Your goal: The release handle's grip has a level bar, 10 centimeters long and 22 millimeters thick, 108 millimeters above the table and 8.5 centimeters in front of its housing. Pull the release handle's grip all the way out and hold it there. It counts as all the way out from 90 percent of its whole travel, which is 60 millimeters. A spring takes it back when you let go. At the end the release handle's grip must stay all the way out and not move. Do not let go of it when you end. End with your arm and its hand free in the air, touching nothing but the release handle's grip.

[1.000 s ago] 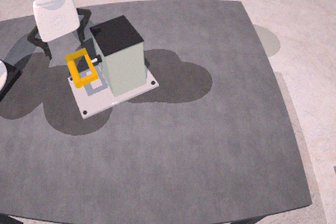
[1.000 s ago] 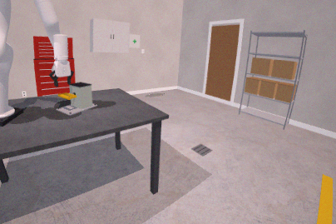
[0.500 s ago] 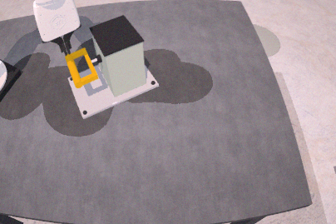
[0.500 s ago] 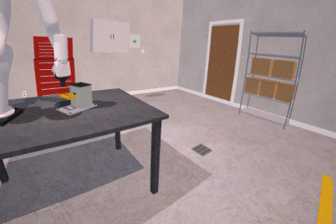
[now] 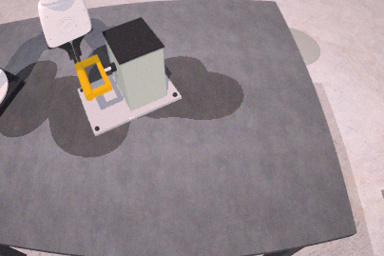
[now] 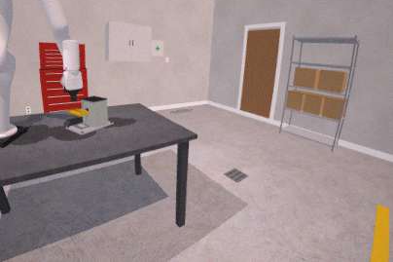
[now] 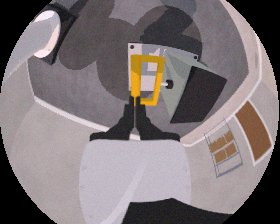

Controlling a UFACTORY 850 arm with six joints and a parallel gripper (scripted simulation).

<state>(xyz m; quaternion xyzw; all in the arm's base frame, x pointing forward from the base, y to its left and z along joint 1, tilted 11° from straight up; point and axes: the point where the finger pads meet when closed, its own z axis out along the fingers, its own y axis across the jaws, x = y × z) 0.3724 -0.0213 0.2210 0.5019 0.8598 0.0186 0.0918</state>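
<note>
Right now my hand is 8 cm short of the baseplate, 5 cm to the right of it and 19 cm above it.
</note>
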